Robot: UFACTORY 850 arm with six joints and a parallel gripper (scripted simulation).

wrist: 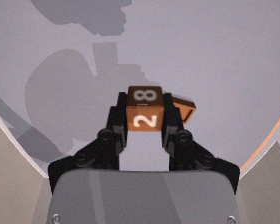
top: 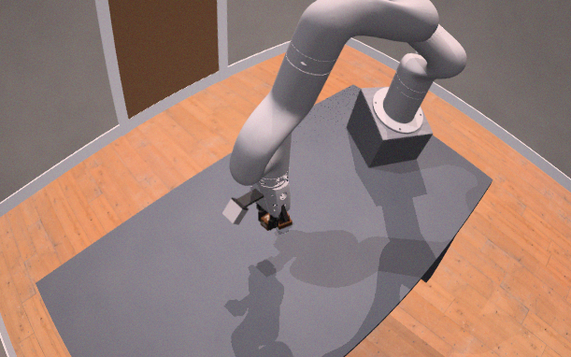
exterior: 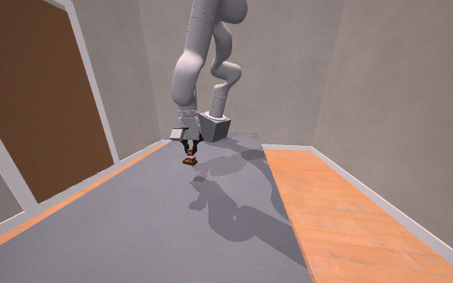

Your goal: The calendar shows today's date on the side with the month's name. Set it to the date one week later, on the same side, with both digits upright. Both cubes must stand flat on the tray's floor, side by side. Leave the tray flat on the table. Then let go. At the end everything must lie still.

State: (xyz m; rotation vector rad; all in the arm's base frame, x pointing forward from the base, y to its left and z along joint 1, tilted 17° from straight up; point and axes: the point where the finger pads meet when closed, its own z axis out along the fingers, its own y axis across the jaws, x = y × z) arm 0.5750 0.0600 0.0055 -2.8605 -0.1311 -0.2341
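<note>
Now: hand 9 cm past the brown wooden calendar tray, 6 cm to the left of it and 12 cm above it. The rest, counted from my hand: number cube (1 cm below).
</note>
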